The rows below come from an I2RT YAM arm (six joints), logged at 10 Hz.
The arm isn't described. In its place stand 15 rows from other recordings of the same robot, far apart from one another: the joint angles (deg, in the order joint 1, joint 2, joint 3, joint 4, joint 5, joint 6), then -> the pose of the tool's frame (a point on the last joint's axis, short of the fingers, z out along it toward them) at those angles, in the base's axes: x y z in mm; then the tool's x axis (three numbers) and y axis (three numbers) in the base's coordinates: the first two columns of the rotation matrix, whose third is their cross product.
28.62, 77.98, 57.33, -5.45, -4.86, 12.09 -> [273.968 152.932 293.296 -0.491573 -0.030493 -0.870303 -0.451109 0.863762 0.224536]
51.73, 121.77, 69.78, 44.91, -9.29, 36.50 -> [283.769 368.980 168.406 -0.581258 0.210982 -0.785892 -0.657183 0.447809 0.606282]
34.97, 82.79, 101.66, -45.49, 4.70, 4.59 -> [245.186 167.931 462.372 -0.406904 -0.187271 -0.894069 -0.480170 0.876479 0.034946]
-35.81, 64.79, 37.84, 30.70, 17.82, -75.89 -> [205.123 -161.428 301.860 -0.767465 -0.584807 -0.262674 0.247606 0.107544 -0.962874]
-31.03, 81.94, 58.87, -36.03, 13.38, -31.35 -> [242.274 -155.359 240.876 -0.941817 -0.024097 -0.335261 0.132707 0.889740 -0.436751]
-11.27, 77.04, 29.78, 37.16, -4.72, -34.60 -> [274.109 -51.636 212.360 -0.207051 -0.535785 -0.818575 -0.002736 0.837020 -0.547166]
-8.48, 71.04, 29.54, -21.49, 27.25, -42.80 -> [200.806 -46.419 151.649 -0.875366 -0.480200 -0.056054 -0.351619 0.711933 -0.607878]
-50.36, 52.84, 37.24, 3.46, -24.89, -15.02 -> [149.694 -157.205 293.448 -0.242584 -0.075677 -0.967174 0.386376 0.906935 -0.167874]
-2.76, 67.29, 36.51, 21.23, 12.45, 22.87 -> [265.847 -20.500 265.161 -0.051885 0.382445 -0.922521 0.303388 0.886141 0.350299]
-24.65, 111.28, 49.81, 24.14, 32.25, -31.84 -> [326.837 -170.884 109.779 -0.857738 -0.097288 -0.504797 0.336509 0.636082 -0.694378]
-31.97, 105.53, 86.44, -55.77, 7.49, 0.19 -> [311.745 -200.043 238.933 -0.817039 0.513824 -0.261594 0.556552 0.821362 -0.124962]
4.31, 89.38, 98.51, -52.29, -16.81, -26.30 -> [326.653 34.943 401.671 -0.486418 -0.462000 -0.741588 -0.555298 0.818762 -0.145851]
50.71, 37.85, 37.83, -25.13, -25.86, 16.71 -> [84.579 127.894 290.342 -0.529895 -0.239049 -0.813675 -0.829122 0.347675 0.437811]
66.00, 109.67, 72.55, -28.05, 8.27, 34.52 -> [161.799 350.817 162.953 -0.802537 -0.423747 -0.419967 -0.515439 0.846944 0.130414]
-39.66, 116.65, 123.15, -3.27, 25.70, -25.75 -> [360.408 -318.845 442.780 -0.355588 -0.213708 -0.909883 0.837052 0.360288 -0.411747]
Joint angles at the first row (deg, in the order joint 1, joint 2, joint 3, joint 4, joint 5, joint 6):
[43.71, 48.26, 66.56, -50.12, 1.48, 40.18]
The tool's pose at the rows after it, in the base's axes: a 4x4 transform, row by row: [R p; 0 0 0 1], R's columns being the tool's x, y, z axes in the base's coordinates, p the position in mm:
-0.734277, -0.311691, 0.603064, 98.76; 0.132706, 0.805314, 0.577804, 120.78; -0.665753, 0.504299, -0.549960, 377.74; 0, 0, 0, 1
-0.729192, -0.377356, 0.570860, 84.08; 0.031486, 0.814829, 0.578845, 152.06; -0.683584, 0.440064, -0.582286, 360.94; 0, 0, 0, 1
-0.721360, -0.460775, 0.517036, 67.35; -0.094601, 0.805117, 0.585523, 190.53; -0.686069, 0.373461, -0.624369, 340.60; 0, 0, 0, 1
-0.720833, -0.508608, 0.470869, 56.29; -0.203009, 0.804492, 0.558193, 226.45; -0.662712, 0.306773, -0.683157, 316.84; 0, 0, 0, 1
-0.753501, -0.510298, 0.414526, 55.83; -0.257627, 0.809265, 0.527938, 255.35; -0.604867, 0.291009, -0.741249, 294.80; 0, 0, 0, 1
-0.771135, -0.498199, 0.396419, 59.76; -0.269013, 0.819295, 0.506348, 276.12; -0.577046, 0.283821, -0.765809, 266.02; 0, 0, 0, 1
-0.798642, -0.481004, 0.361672, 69.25; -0.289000, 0.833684, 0.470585, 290.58; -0.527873, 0.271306, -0.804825, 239.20; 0, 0, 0, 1
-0.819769, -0.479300, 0.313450, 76.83; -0.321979, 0.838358, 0.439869, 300.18; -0.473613, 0.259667, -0.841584, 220.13; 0, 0, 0, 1
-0.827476, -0.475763, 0.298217, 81.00; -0.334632, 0.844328, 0.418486, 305.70; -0.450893, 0.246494, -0.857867, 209.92; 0, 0, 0, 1
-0.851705, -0.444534, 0.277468, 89.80; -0.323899, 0.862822, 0.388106, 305.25; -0.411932, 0.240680, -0.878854, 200.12; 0, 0, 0, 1
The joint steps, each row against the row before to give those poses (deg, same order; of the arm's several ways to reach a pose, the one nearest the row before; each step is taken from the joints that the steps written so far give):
[8.65, 0.63, -1.48, 0.27, 5.68, 1.71]
[11.77, 3.14, -2.29, 1.99, 7.97, 2.05]
[9.78, 5.99, -1.37, 2.97, 4.41, 1.10]
[5.26, 7.60, -0.13, 2.21, 1.41, 0.79]
[0.98, 7.21, 0.80, 1.99, -2.40, 1.61]
[-0.18, 5.49, -1.92, 5.39, -0.96, 0.93]
[-1.60, 5.31, -0.89, 3.21, -2.56, 0.19]
[-1.37, 4.23, 0.22, 1.12, -3.11, -0.63]
[-0.61, 2.49, 0.42, 0.47, -0.89, -0.27]
[-1.73, 1.69, -0.13, -0.26, -1.54, 0.58]

